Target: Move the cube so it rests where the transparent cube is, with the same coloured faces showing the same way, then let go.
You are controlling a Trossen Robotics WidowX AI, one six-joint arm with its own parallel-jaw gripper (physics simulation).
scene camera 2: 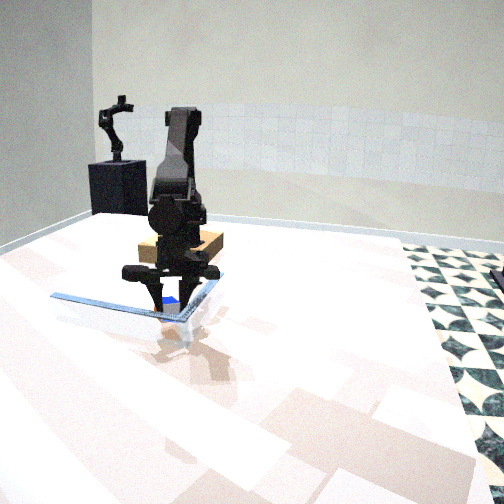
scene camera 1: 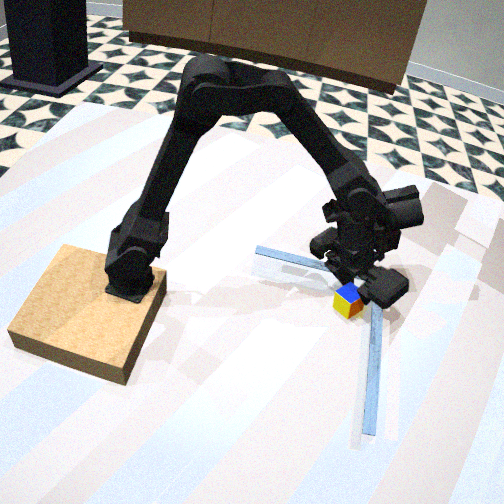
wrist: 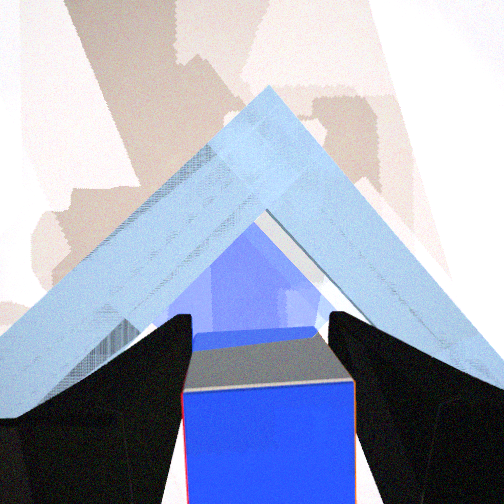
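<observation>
The cube (scene camera 1: pixel 346 302) (scene camera 2: pixel 170 303) (wrist: pixel 269 440) shows a blue top, a yellow face and an orange face in scene camera 1; the wrist view shows blue and grey faces. My gripper (scene camera 1: pixel 357 291) (scene camera 2: pixel 170 298) (wrist: pixel 260 322) is shut on the cube and holds it low over the table. The transparent cube (wrist: pixel 252 282) is a pale blue ghost in the inner corner of a light-blue L-shaped bar (scene camera 1: pixel 373 370) (scene camera 2: pixel 100 303) (wrist: pixel 200 200), just ahead of the held cube. In the scene views the arm hides the transparent cube.
The arm stands on a wooden block (scene camera 1: pixel 65 310) (scene camera 2: pixel 213 242). A black pedestal (scene camera 1: pixel 45 40) (scene camera 2: pixel 117 187) carries a small second arm (scene camera 2: pixel 114 122). A brown cabinet (scene camera 1: pixel 300 30) stands behind on the checkered floor (scene camera 1: pixel 440 140).
</observation>
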